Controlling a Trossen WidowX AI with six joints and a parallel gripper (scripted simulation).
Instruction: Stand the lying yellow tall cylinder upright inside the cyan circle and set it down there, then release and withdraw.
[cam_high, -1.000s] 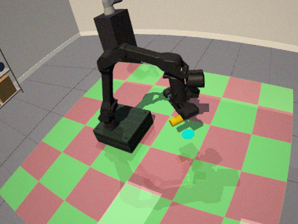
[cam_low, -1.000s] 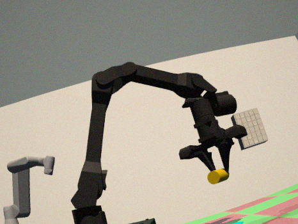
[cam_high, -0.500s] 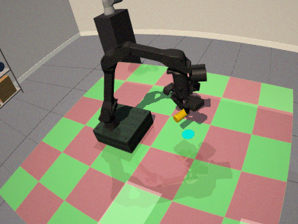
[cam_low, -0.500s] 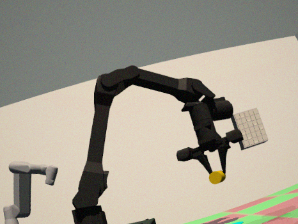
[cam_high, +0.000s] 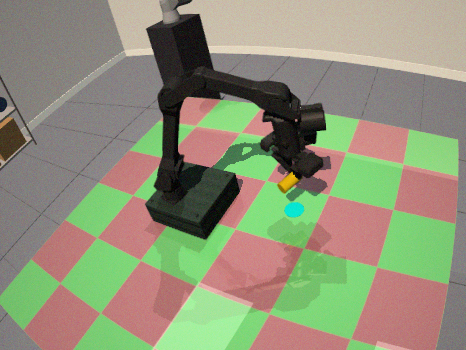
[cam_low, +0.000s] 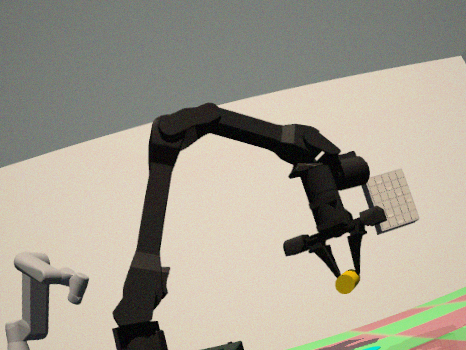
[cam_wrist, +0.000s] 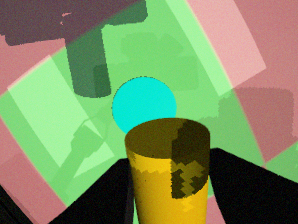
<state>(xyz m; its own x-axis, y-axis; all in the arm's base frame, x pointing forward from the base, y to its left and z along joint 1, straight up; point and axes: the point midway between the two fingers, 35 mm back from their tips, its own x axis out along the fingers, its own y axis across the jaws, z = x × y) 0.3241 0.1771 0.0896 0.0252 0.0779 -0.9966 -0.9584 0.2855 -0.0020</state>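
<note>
Now: the cyan circle 140 mm below my gripper tip, 10 mm to the right of it and 10 mm behind it. Round my gripper tip: yellow cylinder: 20 mm to the right, 10 mm below, 10 mm behind.
</note>
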